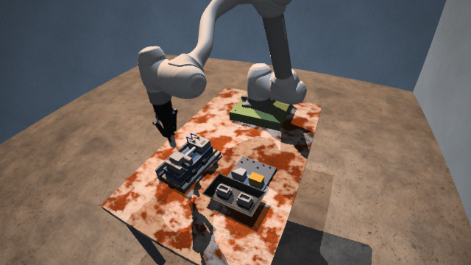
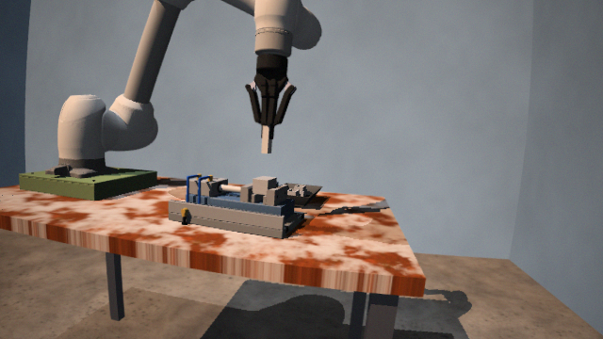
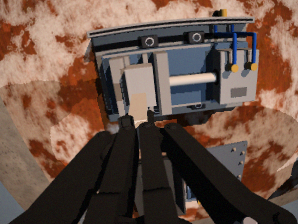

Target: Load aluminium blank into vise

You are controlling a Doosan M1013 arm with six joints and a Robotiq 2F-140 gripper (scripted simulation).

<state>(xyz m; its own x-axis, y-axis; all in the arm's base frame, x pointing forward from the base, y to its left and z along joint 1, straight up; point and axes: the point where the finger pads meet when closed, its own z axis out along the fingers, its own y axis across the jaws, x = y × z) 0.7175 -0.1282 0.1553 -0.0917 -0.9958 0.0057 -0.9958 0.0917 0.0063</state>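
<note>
Right now my hand is 90 mm past the piston rod, 10 mm to the right of it and 130 mm above it. The rest, counted from my hand: infeed plate: 140 mm behind, 320 mm to the left, 210 mm below; vise: 70 mm behind, 10 mm to the left, 170 mm below; aluminium blank: 100 mm behind, 270 mm to the left, 180 mm below.
</note>
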